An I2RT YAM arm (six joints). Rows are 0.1 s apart.
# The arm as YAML. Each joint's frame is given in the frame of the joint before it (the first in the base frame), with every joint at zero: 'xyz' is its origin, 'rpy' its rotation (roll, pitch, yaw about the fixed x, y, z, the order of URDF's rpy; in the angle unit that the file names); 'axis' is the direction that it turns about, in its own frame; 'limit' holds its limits. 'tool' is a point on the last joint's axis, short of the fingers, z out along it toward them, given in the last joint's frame.
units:
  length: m
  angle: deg
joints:
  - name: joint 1
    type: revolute
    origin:
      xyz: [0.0, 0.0, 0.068]
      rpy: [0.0, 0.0, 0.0]
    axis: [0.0, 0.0, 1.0]
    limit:
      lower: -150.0
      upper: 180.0
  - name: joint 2
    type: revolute
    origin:
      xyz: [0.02, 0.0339, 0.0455]
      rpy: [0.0, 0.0, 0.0]
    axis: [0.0, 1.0, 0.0]
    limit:
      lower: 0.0
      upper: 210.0
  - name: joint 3
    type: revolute
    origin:
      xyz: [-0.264, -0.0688, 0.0]
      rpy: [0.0, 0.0, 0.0]
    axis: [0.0, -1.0, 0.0]
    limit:
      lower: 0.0
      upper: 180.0
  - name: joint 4
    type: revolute
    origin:
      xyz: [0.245, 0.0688, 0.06]
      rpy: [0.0, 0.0, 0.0]
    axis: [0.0, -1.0, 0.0]
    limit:
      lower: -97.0
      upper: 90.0
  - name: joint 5
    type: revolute
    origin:
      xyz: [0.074, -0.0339, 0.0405]
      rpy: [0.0, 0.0, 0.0]
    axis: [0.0, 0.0, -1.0]
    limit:
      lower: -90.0
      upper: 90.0
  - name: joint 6
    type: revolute
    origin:
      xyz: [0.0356, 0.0, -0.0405]
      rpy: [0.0, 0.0, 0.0]
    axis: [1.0, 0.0, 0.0]
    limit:
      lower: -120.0
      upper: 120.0
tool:
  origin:
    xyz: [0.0, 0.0, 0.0]
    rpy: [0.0, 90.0, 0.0]
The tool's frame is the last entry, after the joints.
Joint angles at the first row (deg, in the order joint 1, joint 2, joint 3, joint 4, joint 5, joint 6):
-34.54 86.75 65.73 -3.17 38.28 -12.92
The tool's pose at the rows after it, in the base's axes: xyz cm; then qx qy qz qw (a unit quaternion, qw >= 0):
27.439 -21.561 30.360 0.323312 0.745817 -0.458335 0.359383
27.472 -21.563 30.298 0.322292 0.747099 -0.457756 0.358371
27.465 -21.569 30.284 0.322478 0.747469 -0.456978 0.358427
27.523 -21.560 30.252 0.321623 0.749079 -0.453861 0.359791
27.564 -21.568 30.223 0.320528 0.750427 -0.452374 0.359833
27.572 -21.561 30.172 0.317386 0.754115 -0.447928 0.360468
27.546 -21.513 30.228 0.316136 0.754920 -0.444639 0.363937
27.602 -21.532 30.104 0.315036 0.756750 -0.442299 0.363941
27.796 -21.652 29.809 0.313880 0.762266 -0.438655 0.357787
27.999 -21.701 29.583 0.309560 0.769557 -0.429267 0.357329
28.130 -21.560 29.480 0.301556 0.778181 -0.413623 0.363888
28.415 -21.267 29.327 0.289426 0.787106 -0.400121 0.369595
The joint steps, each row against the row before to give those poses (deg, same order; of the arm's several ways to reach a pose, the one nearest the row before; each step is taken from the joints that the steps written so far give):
0.00 -0.01 0.02 0.00 -0.06 -0.03
0.02 0.09 0.01 -0.09 -0.08 -0.05
-0.02 0.01 0.01 -0.08 -0.08 0.08
0.03 0.08 0.08 -0.15 -0.39 0.17
0.01 0.09 0.07 -0.12 -0.22 0.00
-0.04 0.00 0.03 -0.33 -0.73 -0.01
0.00 -0.17 -0.07 0.00 -0.54 0.10
0.00 0.16 -0.04 -0.01 -0.31 0.07
0.00 0.70 0.42 -0.84 -0.23 0.19
0.02 0.52 0.36 -0.74 -1.20 0.25
0.12 0.00 0.05 -0.60 -2.21 0.30
0.49 0.10 -0.04 -0.29 -1.90 -0.14

